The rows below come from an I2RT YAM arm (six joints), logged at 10 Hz.
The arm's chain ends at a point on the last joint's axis. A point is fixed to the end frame.
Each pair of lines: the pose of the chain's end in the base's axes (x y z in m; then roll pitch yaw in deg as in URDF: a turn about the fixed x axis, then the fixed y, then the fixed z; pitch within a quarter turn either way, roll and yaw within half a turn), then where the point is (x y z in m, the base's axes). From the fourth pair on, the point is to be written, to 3 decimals.
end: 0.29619 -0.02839 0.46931 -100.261 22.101 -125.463
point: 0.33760 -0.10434 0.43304
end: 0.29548 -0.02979 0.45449 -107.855 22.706 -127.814
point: 0.33381 -0.10200 0.40850
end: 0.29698 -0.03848 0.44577 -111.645 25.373 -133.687
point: 0.32914 -0.10969 0.39387
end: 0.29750 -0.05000 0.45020 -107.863 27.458 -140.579
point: 0.322 -0.126 0.402
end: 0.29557 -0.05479 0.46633 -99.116 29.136 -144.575
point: 0.313 -0.138 0.427
